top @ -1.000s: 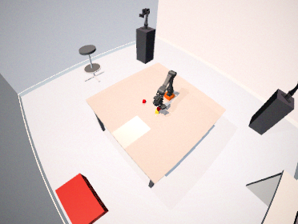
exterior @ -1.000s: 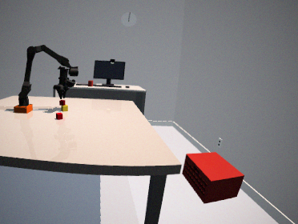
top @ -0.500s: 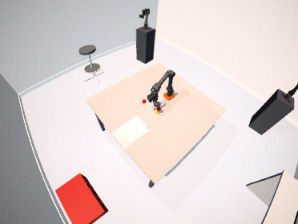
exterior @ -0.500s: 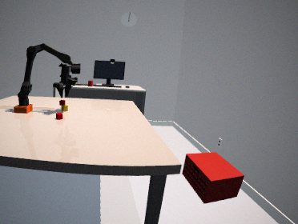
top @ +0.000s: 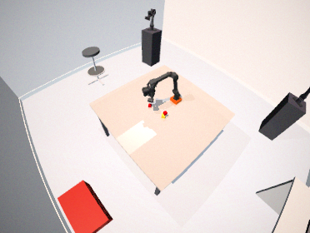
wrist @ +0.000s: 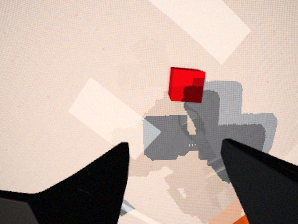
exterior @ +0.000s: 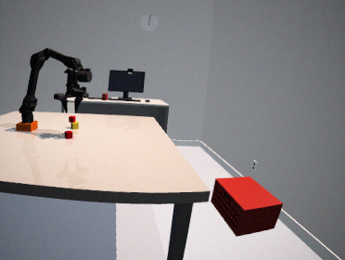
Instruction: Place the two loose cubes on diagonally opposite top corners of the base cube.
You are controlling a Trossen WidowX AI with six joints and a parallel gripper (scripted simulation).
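The yellow cube lies 180 mm to the left of my gripper tip and 100 mm below it.
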